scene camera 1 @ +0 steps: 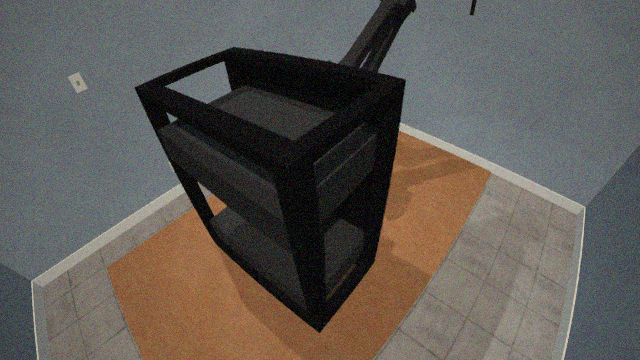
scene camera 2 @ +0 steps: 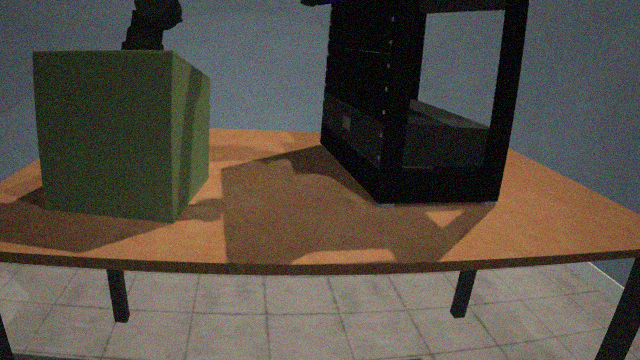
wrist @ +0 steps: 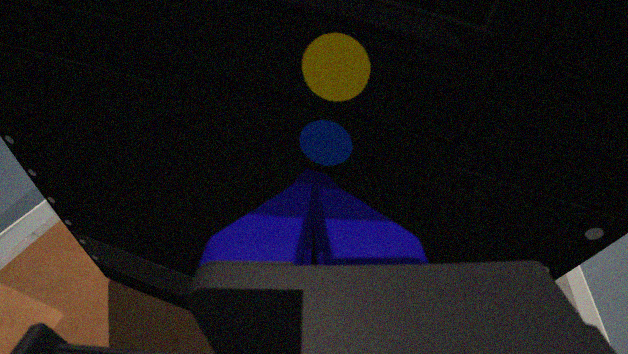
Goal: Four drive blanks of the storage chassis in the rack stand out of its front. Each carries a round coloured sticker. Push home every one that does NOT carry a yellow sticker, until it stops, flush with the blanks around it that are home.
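Places are measured from the arm's base along level axes (x right, y up, z back), in metres.
Pixels of known places: gripper, fingertip midpoint: [wrist: 313, 177]; arm's base at its link origin: [scene camera 2: 140, 68].
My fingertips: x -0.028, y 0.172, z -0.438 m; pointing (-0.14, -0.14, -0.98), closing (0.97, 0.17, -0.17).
Note:
Ahead of a thing's pixels: the offset from my fingertips to its middle. Level surfaces: height alone.
The black rack [scene camera 1: 300, 200] [scene camera 2: 509, 90] stands on the table; its dark front fills most of the wrist view. There a yellow round sticker @[dx -0.001, dy +0.060, dz +0.020 m] [wrist: 336, 67] and, just below it in the picture, a smaller-looking blue round sticker @[dx +0.001, dy +0.032, dz +0.016 m] [wrist: 326, 143] show on the chassis front. The outlines of the blanks that carry them are too dark to tell, and so is how far each stands out. My gripper [wrist: 313, 177] is shut and empty, its blue fingertips pointing at the front just below the blue sticker. Whether they touch is unclear. The other two stickers do not show.
A green box [scene camera 2: 105, 135] stands on the wooden table @[dy -0.414 m] [scene camera 2: 310, 255], in front of the rack's face with a gap between. The rack holds a lower unit [scene camera 2: 442, 142]. My arm [scene camera 1: 380, 35] reaches in behind the rack's top in the first scene view.

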